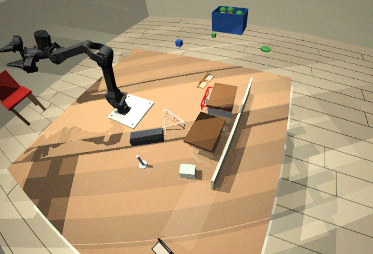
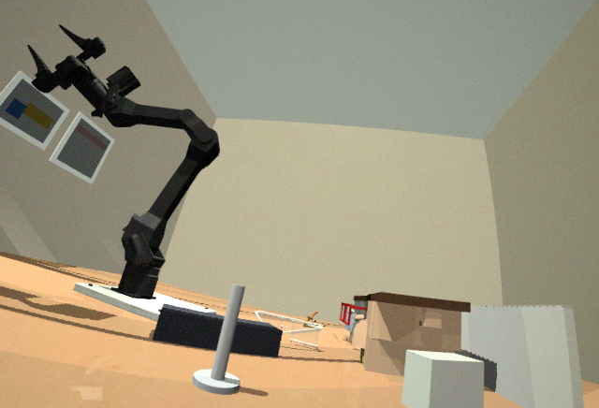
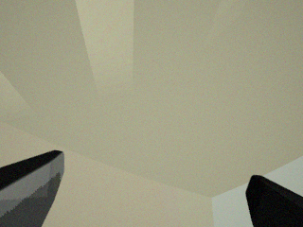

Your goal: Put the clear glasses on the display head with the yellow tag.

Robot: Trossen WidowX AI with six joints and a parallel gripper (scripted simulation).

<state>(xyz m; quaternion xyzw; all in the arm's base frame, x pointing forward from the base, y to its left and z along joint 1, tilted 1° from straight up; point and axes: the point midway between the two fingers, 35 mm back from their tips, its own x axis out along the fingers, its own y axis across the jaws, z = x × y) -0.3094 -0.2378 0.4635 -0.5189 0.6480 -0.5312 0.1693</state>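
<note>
The dark case is 560 mm ahead of my gripper tip, 470 mm below it and 190 mm to the left of it. The rest, counted from my gripper tip: white block 830 mm ahead, 460 mm below, 130 mm to the left; round white base 630 mm ahead, 460 mm below, 70 mm to the left; long white panel 920 mm ahead, 430 mm below, 410 mm to the left.
</note>
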